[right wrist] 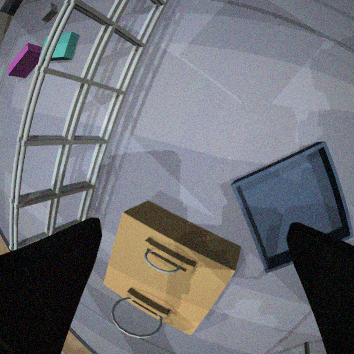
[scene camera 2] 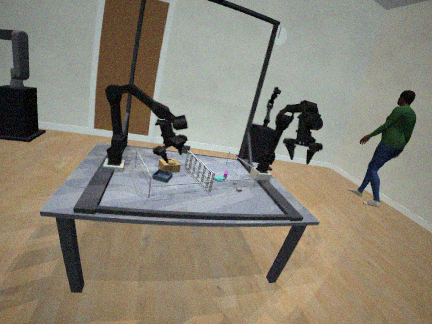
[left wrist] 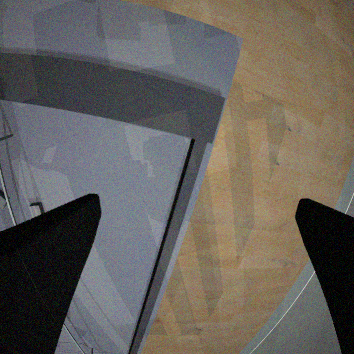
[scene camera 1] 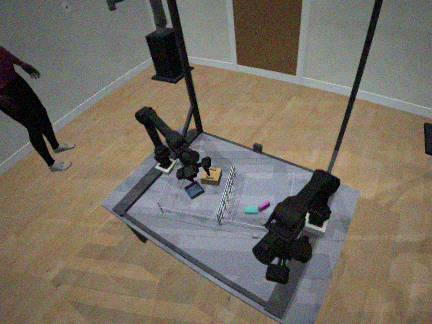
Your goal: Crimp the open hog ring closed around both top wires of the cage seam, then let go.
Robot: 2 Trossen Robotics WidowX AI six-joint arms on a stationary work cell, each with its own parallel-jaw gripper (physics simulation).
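Pixels of known places: left gripper, fingertip midpoint: (scene camera 2: pixel 299 161) (left wrist: pixel 203 207) (scene camera 1: pixel 280 266); right gripper, fingertip midpoint: (right wrist: pixel 198 232) (scene camera 2: pixel 174 159) (scene camera 1: pixel 202 179); left arm's base, origin of the base link: (scene camera 2: pixel 261 170) (scene camera 1: pixel 316 219); right arm's base, origin of the base link: (scene camera 2: pixel 114 162) (scene camera 1: pixel 165 164).
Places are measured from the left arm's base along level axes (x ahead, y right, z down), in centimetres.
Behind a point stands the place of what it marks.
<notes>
The cage seam (scene camera 1: pixel 227 194) @(z -0.7, x 43.4, y -3.2 cm) (scene camera 2: pixel 200 171) @(z 0.4, x 43.9, y -5.5 cm) (right wrist: pixel 22 125) @(z -4.3, x 44.7, y 1.1 cm) is two upright wire panels side by side, their paired top wires at the left in the right wrist view. A wooden block (scene camera 1: pixel 210 181) @(z 2.9, x 57.0, y 3.0 cm) (scene camera 2: pixel 170 166) @(z 2.3, x 58.9, y 2.6 cm) (right wrist: pixel 170 287) @(z 1.5, x 59.8, y 6.7 cm) beside it has two slots. A small ring (right wrist: pixel 156 268) @(z -1.0, x 57.9, y 3.9 cm) stands at the upper slot and a larger ring (right wrist: pixel 137 336) @(z -2.6, x 60.5, y 9.7 cm) at the lower slot. I cannot make out a ring on the top wires. My right gripper (scene camera 1: pixel 201 176) @(z -4.1, x 58.4, y -1.7 cm) (scene camera 2: pixel 173 156) @(z -4.1, x 58.4, y -1.7 cm) (right wrist: pixel 198 232) @(z -4.1, x 58.4, y -1.7 cm) is open above the block and tray. My left gripper (scene camera 1: pixel 289 262) (scene camera 2: pixel 300 161) @(z -21.0, x 7.7, y -34.1 cm) (left wrist: pixel 203 207) @(z -21.0, x 7.7, y -34.1 cm) is open, high over the table's edge.
A blue tray (scene camera 1: pixel 190 194) @(z 5.8, x 64.5, y -7.2 cm) (scene camera 2: pixel 161 179) @(z 4.9, x 64.7, y -8.2 cm) (right wrist: pixel 280 162) @(z 3.6, x 60.1, y -6.3 cm) lies beside the block. Beyond the panels lie a teal block (scene camera 1: pixel 251 209) @(z 4.5, x 30.4, y -3.7 cm) (scene camera 2: pixel 219 178) @(z 4.5, x 31.2, y -4.6 cm) (right wrist: pixel 66 46) @(z 4.6, x 33.5, y -4.4 cm) and a magenta block (scene camera 1: pixel 264 205) @(z 2.8, x 25.0, y -0.1 cm) (scene camera 2: pixel 226 174) @(z 2.9, x 26.1, y -2.2 cm) (right wrist: pixel 25 60) @(z 3.7, x 26.3, y 0.1 cm). Thin wires and posts stand around the seam.
</notes>
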